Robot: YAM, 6 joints.
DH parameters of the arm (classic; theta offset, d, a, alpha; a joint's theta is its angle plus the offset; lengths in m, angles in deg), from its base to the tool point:
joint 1: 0 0.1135 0.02 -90
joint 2: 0 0 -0.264 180
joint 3: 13.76 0 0.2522 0
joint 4: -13.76 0 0.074 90
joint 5: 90 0 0 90
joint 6: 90 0.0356 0 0
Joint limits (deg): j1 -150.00..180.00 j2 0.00..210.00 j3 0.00..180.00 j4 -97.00..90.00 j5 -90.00..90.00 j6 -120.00..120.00
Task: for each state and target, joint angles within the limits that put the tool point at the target. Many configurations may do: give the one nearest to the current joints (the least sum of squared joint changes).
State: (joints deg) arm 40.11 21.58 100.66 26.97 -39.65 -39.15
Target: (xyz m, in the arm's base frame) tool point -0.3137 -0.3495 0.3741
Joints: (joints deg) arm 51.21 0.00 110.08 38.75 -45.94 -39.15
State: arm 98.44 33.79 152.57 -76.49 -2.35 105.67
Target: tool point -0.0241 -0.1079 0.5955
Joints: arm 79.98 51.82 144.54 -75.34 -8.01 105.67
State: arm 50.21 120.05 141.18 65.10 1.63 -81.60
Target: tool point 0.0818 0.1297 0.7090
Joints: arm 57.74 101.58 153.50 50.46 -0.10 -81.60
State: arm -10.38 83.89 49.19 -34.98 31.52 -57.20
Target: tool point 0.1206 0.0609 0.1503
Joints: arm 32.31 65.06 29.00 -57.98 21.40 -57.20
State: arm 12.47 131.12 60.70 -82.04 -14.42 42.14
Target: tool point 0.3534 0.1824 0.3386
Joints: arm 25.87 107.35 108.76 -60.59 -16.23 42.14
